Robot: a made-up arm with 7 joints. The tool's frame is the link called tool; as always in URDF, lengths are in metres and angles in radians.
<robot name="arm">
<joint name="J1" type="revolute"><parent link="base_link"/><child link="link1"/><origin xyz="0 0 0.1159"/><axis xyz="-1 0 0"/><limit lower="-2.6" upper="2.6" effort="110" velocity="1.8"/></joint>
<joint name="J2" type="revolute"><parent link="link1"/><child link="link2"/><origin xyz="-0.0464 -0.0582 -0.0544"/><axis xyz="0 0 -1"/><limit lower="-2.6" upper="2.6" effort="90" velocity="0.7"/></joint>
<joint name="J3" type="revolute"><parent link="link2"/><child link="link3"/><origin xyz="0.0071 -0.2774 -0.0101"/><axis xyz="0 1 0"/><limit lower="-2.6" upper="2.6" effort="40" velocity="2.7"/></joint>
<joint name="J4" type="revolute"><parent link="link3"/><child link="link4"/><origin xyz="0.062 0.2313 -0.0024"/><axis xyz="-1 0 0"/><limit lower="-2.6" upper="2.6" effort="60" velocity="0.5"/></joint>
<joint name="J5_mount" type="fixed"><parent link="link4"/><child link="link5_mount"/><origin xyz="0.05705 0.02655 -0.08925"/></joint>
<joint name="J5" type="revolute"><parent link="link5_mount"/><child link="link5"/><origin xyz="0.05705 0.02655 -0.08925"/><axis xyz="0 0 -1"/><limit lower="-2.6" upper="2.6" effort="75" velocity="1.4"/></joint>
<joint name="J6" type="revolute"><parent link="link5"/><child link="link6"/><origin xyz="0.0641 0.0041 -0.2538"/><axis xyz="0 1 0"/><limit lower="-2.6" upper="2.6" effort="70" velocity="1.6"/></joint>
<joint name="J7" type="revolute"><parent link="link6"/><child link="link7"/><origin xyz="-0.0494 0.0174 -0.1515"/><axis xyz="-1 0 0"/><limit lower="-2.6" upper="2.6" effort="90" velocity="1.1"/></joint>
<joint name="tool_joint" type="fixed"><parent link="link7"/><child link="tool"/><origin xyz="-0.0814 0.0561 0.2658"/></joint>
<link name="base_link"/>
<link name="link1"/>
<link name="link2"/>
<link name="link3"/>
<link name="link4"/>
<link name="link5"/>
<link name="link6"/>
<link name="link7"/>
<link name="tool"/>
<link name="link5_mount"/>
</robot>
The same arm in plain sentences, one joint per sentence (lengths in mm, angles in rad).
The arm has seven revolute joints in a row. What follows holds with every joint at zero, and every direction is one of the base frame's. Joint 1 is mounted 115.9 mm along +z from the base frame's origin and turns about -x, from -2.6 to 2.6 rad. Joint 2 is mounted 46.4 mm along -x and 58.2 mm along -y and 54.4 mm along -z from joint 1 and turns about -z, from -2.6 to 2.6 rad. Joint 3 is mounted 7.1 mm along +x and 277.4 mm along -y and 10.1 mm along -z from joint 2 and turns about +y, from -2.6 to 2.6 rad. Joint 4 is mounted 62 mm along +x and 231.3 mm along +y and 2.4 mm along -z from joint 3 and turns about -x, from -2.6 to 2.6 rad. Joint 5 is mounted 114.1 mm along +x and 53.1 mm along +y and 178.5 mm along -z from joint 4 and turns about -z, from -2.6 to 2.6 rad. Joint 6 is mounted 64.1 mm along +x and 4.1 mm along +y and 253.8 mm along -z from joint 5 and turns about +y, from -2.6 to 2.6 rad. Joint 7 is mounted 49.4 mm along -x and 17.4 mm along +y and 151.5 mm along -z from joint 6 and turns about -x, from -2.6 to 2.6 rad. The tool frame, which is the frame that the pose is given for, is mounted 81.4 mm along -x and 56.1 mm along +y and 265.8 mm along +z from joint 7; its axes are parallel to the base frame's.
